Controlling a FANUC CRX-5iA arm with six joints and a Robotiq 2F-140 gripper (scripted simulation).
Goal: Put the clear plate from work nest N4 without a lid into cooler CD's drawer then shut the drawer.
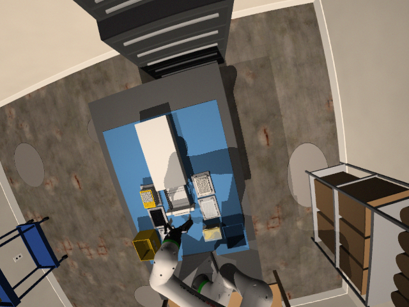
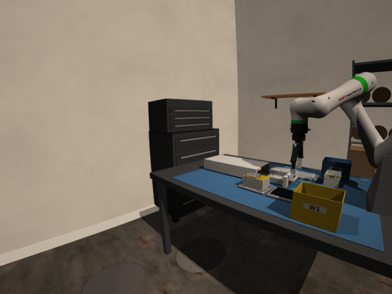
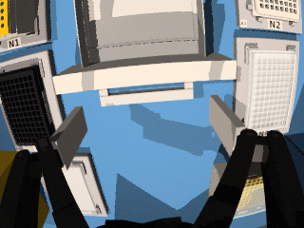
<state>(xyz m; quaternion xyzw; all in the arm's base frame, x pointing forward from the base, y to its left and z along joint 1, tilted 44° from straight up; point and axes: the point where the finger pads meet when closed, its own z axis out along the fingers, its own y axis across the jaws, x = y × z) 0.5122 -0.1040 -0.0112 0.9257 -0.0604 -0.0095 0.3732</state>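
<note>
My hand is 30 mm past the clear plate, 180 mm to the left of it and 80 mm above it. Round my hand: drawer 140 mm ahead, 10 mm to the right, 80 mm below; then grey nest 30 mm behind, 180 mm to the right, 100 mm below; then black plate 10 mm ahead, 190 mm to the left, 80 mm below.
</note>
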